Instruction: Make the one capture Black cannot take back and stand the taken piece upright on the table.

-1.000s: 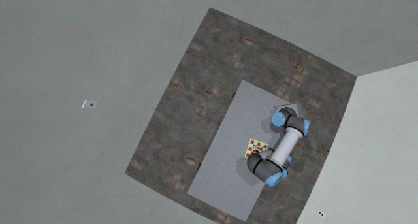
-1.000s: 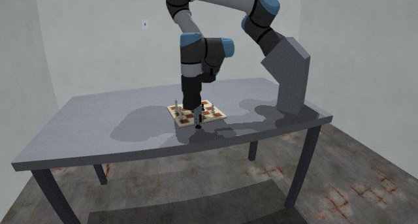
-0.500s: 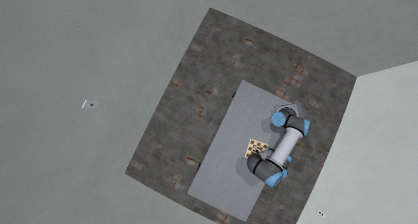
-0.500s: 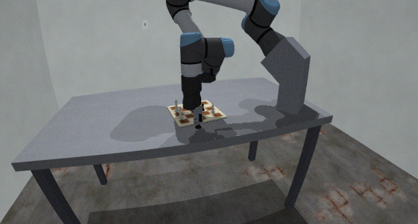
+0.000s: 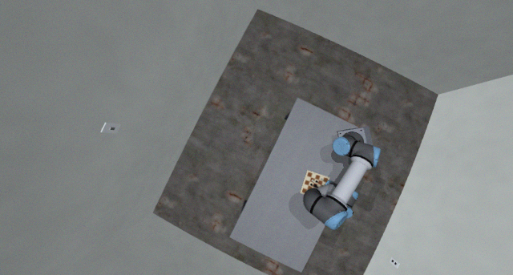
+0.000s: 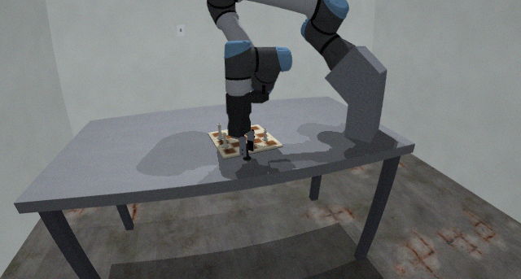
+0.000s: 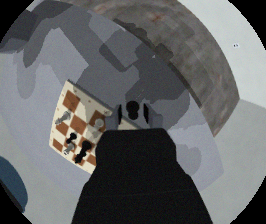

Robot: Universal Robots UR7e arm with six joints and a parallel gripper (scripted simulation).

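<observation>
Right now my hand is 3 cm past the small chessboard, 14 cm to the left of it and 4 cm above it.
</observation>
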